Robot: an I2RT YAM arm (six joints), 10 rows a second.
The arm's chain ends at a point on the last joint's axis. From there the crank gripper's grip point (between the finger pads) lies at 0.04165 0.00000 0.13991 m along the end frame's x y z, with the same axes.
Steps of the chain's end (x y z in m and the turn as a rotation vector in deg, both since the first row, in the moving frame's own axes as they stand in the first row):
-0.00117, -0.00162, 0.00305, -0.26, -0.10, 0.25
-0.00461, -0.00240, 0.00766, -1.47, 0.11, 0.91
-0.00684, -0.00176, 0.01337, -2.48, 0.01, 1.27
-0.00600, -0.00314, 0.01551, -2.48, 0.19, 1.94
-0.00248, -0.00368, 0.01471, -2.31, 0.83, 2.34
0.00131, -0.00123, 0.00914, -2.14, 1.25, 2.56
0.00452, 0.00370, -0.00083, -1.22, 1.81, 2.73
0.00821, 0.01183, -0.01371, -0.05, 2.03, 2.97
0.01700, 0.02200, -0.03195, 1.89, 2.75, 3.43
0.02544, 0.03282, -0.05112, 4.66, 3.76, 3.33
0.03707, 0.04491, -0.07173, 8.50, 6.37, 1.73
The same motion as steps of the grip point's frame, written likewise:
-0.00142, -0.00080, 0.00312, -0.26, -0.10, 0.25
-0.00438, 0.00185, 0.00753, -1.47, 0.11, 0.91
-0.00689, 0.00522, 0.01321, -2.48, 0.01, 1.27
-0.00566, 0.00433, 0.01521, -2.48, 0.19, 1.94
-0.00061, 0.00369, 0.01394, -2.31, 0.83, 2.34
0.00419, 0.00590, 0.00807, -2.14, 1.25, 2.56
0.00880, 0.00875, -0.00227, -1.22, 1.81, 2.73
0.01308, 0.01424, -0.01527, -0.05, 2.03, 2.97
0.02372, 0.02011, -0.03414, 1.89, 2.75, 3.43
0.03477, 0.02426, -0.05451, 4.66, 3.76, 3.33
0.05257, 0.02610, -0.07864, 8.50, 6.37, 1.73

